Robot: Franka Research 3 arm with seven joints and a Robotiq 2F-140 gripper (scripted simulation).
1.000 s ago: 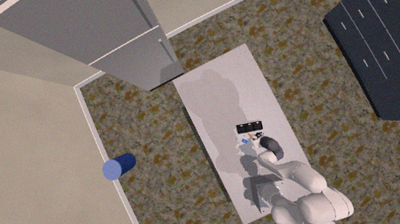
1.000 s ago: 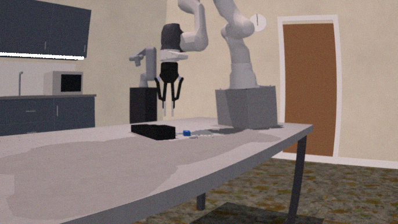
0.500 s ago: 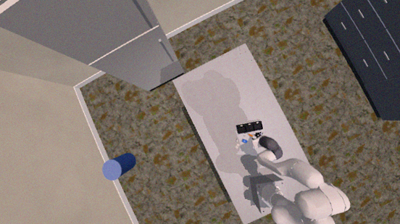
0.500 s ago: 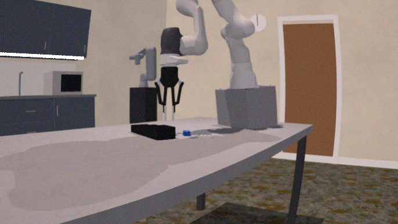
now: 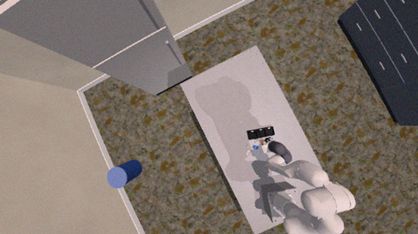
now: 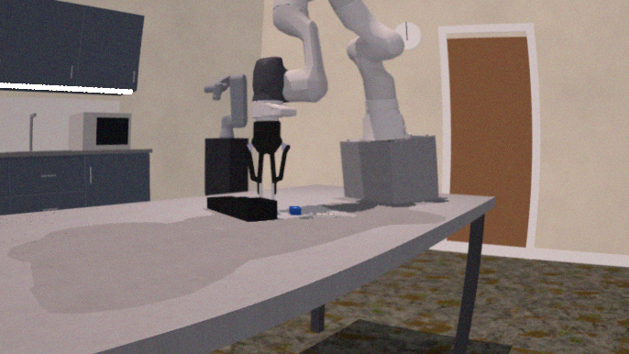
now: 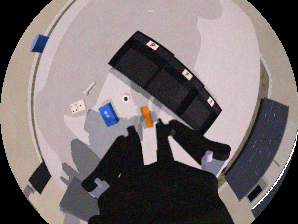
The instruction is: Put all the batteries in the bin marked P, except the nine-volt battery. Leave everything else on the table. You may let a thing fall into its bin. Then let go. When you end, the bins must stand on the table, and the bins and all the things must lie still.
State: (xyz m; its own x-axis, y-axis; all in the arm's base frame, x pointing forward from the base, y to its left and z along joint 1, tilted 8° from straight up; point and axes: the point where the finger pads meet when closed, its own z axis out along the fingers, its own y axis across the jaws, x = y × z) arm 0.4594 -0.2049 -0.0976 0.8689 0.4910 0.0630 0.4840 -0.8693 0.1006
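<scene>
My hand is 40 mm above the orange battery. From my hand the other things lie so: black bin 80 mm ahead, 40 mm to the right, 20 mm below; then thin pale stick 150 mm to the left, 40 mm below, 40 mm ahead; then small blue block 80 mm to the left, 40 mm below, 20 mm behind.
</scene>
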